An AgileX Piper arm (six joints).
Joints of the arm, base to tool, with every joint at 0 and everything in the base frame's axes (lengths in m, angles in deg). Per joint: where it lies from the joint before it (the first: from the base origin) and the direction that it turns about. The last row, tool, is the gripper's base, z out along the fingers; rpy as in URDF.
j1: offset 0 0 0.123 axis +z
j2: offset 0 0 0 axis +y
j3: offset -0.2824 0 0.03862 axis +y
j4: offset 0.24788 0 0.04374 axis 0.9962 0 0.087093
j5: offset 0 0 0 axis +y
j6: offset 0.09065 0 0.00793 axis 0.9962 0 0.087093
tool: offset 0 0 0 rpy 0 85.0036 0
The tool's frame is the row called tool.
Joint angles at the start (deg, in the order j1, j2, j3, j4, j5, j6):
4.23 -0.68 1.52 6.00 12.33 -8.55
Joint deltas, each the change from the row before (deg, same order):
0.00 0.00 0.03 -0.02 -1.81 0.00
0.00 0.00 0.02 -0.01 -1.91 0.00
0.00 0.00 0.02 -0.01 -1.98 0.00
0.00 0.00 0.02 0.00 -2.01 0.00
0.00 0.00 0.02 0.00 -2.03 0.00
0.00 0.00 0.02 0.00 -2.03 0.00
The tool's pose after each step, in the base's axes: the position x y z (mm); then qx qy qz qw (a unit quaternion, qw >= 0). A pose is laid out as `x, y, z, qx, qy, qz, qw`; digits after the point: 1 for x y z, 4 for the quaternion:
55.8, 5.9, 188.2, -0.0512, 0.7433, 0.0162, 0.6667
56.1, 5.6, 191.1, -0.0493, 0.7324, 0.0151, 0.6789
56.4, 5.3, 194.1, -0.0474, 0.7209, 0.0140, 0.6913
56.5, 4.9, 197.1, -0.0453, 0.7089, 0.0129, 0.7037
56.5, 4.6, 200.2, -0.0432, 0.6966, 0.0118, 0.7160
56.4, 4.3, 203.3, -0.0411, 0.6841, 0.0108, 0.7281

